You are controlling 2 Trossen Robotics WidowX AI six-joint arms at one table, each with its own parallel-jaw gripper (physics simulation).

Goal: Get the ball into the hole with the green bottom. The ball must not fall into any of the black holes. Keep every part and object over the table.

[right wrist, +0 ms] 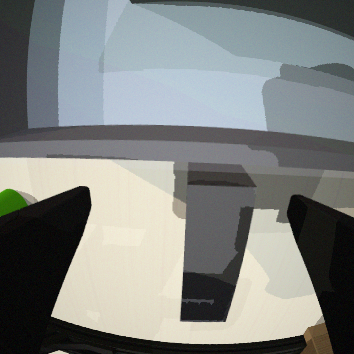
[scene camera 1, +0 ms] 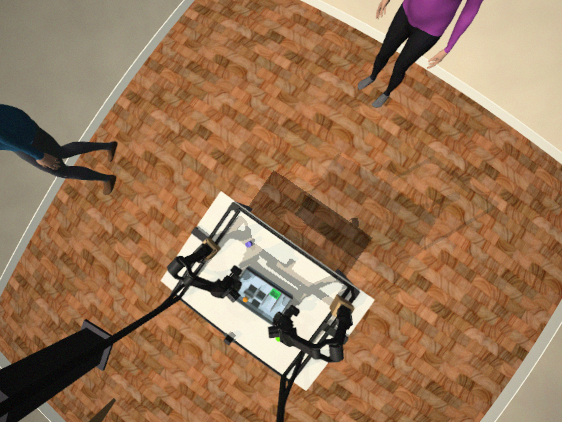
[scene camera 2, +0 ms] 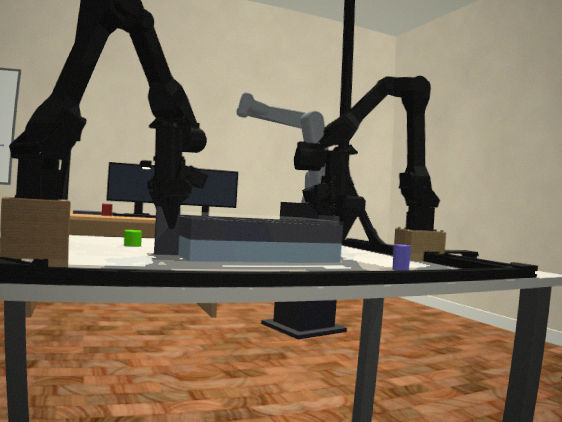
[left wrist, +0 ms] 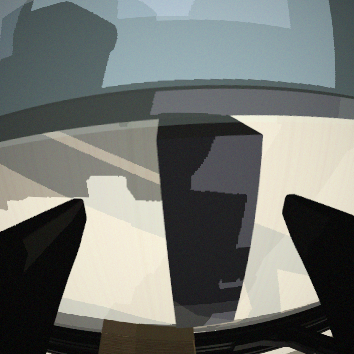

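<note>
The tray (scene camera 1: 279, 303) (scene camera 2: 260, 251) (left wrist: 250, 102) (right wrist: 150, 132) stands on the table with a dark handle at each end. In scene camera 1, the orange ball (scene camera 1: 245, 300) is inside near the tray's lower-left side, close to the black holes (scene camera 1: 261, 295). The green-bottomed hole (scene camera 1: 274, 293) lies to their right. My left gripper (left wrist: 187, 207) is open, its fingers on either side of the left handle (left wrist: 205, 225), apart from it. My right gripper (right wrist: 193, 201) (scene camera 2: 171, 226) is open, with the other handle (right wrist: 215, 225) (scene camera 2: 166, 242) between its fingers, untouched. The ball is hidden in the wrist views.
A green cylinder (scene camera 1: 278, 339) (scene camera 2: 133, 238) (right wrist: 10, 201) stands on the table near my right gripper. A purple cylinder (scene camera 1: 249, 244) (scene camera 2: 401, 257) stands toward the table's upper-left side in scene camera 1. Black rails run along the table's edges, and the arms stand on wooden blocks.
</note>
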